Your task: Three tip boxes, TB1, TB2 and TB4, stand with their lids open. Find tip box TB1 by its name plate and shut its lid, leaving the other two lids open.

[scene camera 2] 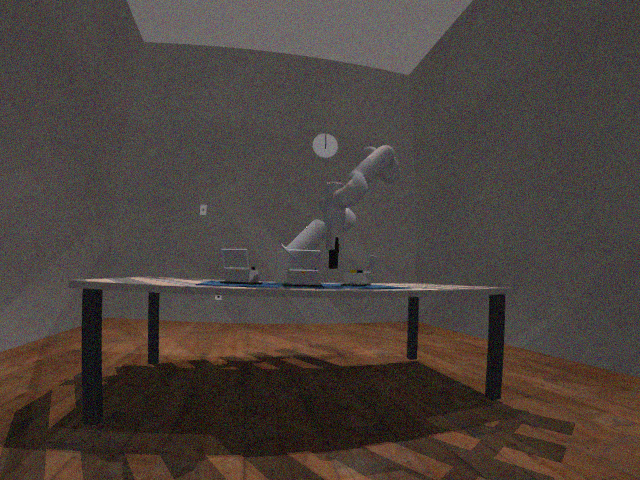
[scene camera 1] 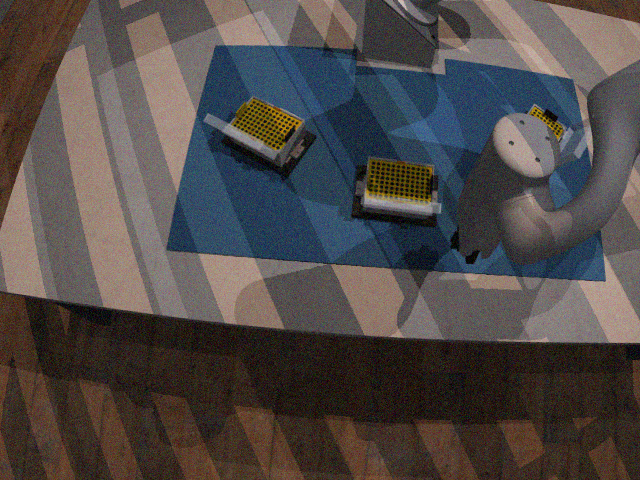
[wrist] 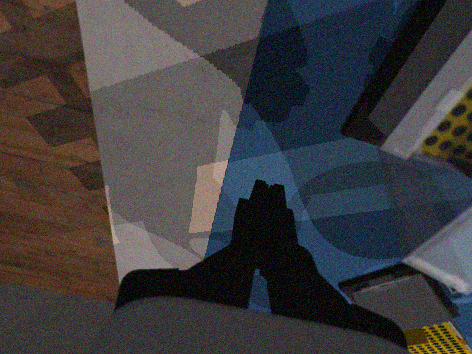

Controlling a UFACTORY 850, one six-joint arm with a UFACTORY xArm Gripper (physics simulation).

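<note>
The middle tip box, TB1, holds a yellow rack, and its clear lid stands open toward the front. No name plate is readable now. The left tip box has its lid open. The right tip box is partly hidden by the arm in scene camera 1; its lid is open. My gripper is shut and empty, above the mat's front part, in front and right of TB1.
The boxes stand on a blue mat on the table. The robot base is at the back. The arm reaches in from the right. The table's front edge shows at the left in the wrist view.
</note>
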